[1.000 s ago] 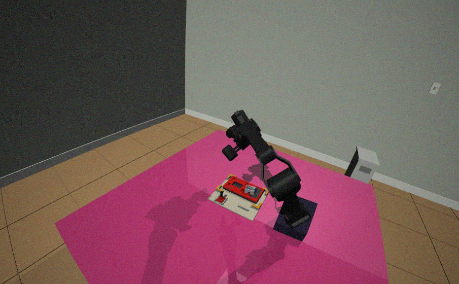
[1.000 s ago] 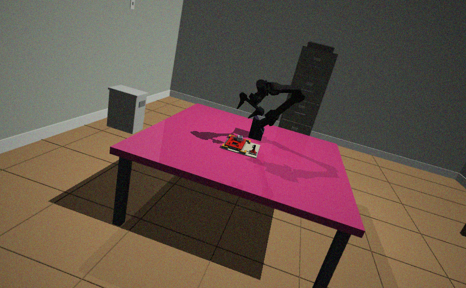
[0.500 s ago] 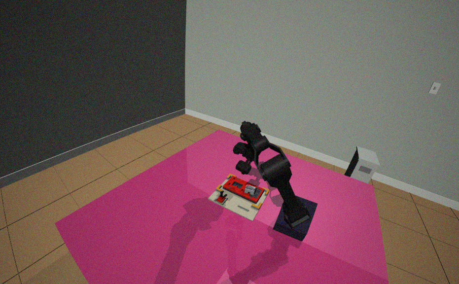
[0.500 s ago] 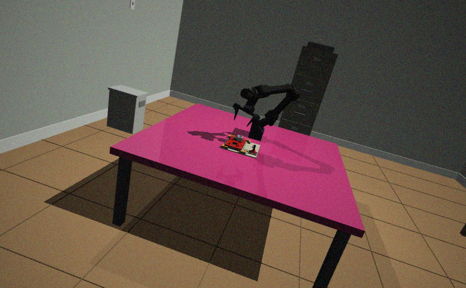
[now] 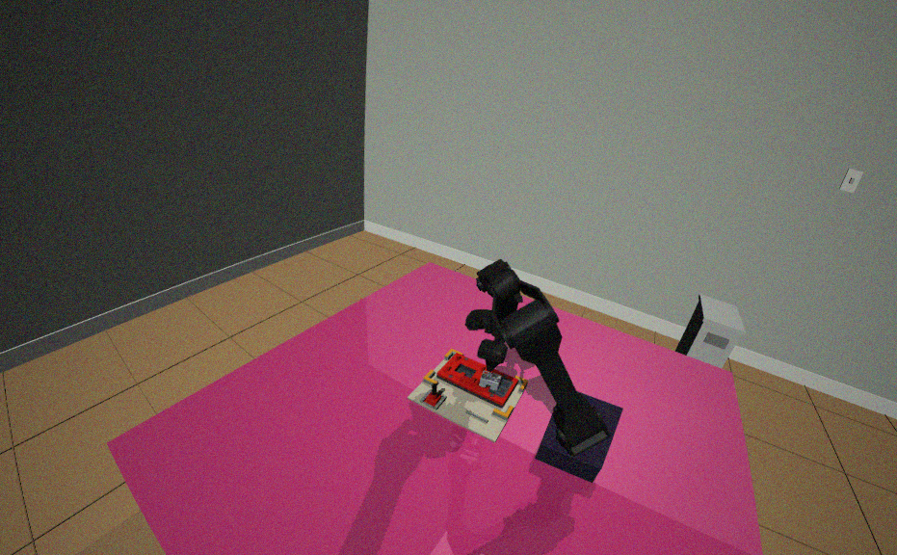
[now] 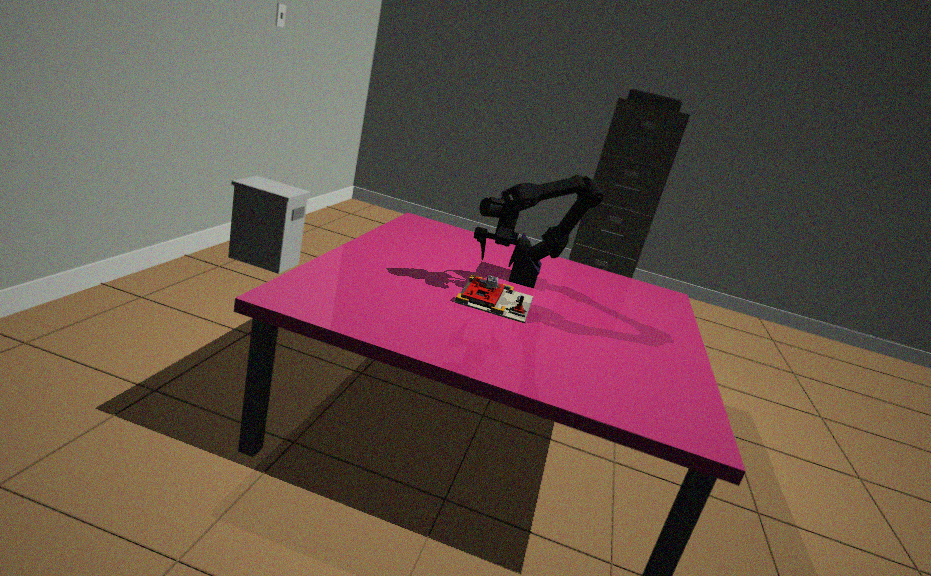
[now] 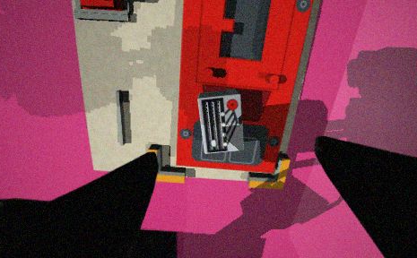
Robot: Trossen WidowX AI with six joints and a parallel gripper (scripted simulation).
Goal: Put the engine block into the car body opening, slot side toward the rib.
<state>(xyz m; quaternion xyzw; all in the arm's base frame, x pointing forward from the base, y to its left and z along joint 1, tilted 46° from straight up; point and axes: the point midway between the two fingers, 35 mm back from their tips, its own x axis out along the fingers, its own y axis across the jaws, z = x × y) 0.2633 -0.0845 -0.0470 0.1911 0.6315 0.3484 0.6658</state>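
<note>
Right now my gripper tip is 7 cm above the grey engine block, 1 cm to the right of it and 1 cm past it. From my gripper tip the other things lie so: post: 12 cm to the left, 10 cm ahead, 8 cm below.
</note>
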